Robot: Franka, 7 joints.
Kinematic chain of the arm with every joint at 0, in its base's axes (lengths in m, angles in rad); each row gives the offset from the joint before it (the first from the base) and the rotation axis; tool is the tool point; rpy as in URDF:
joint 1: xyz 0 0 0.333 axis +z
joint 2: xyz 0 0 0 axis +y
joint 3: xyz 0 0 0.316 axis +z
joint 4: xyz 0.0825 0 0 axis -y
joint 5: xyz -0.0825 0 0.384 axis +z
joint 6: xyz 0 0 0 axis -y
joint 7: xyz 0.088 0 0 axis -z
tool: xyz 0 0 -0.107 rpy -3.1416 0 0
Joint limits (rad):
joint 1: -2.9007..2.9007
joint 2: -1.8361..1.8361
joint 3: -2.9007..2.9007
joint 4: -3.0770..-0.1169
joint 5: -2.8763..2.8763
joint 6: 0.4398..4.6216
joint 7: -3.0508..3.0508
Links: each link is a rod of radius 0.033 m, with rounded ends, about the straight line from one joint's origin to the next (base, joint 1, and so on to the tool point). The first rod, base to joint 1, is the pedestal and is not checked.
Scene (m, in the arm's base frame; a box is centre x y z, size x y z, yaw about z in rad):
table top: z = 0
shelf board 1: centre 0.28 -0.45 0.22 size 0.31 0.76 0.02 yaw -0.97
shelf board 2: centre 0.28 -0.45 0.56 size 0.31 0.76 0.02 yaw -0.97
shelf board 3: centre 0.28 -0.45 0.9 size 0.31 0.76 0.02 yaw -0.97
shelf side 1: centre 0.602 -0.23 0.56 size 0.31 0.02 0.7 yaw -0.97
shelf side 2: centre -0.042 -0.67 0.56 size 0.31 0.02 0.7 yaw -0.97
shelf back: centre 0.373 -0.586 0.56 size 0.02 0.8 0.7 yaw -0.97
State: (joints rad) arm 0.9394 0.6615 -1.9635 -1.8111 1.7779 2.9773 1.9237
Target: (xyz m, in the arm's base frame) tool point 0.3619 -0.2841 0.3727
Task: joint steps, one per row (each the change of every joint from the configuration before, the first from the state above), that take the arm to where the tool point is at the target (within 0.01 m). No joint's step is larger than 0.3 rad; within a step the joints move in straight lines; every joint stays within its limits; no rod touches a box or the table.
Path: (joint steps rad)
1: 0.1192 0.2286 -0.1272 -0.1736 0.0545 0.1606 0.0000
2: 0.1193 0.2287 -0.1272 -0.1735 0.0544 0.1606 0.0000
3: 0.1192 0.2286 -0.1272 -0.1736 0.0545 0.1606 0.0000
4: 0.1112 -0.1365 0.2256 -0.1534 0.0328 -0.0105 0.0000
5: 0.1112 -0.1366 0.2256 -0.1533 0.0328 -0.0105 0.0000
6: 0.1112 -0.1365 0.2256 -0.1534 0.0328 -0.0105 0.0000
7: -0.2520 -0.1602 0.0068 0.1802 -0.0753 -0.2183 0.0000
8: -0.2520 -0.1602 0.0068 0.1802 -0.0753 -0.2183 0.0000

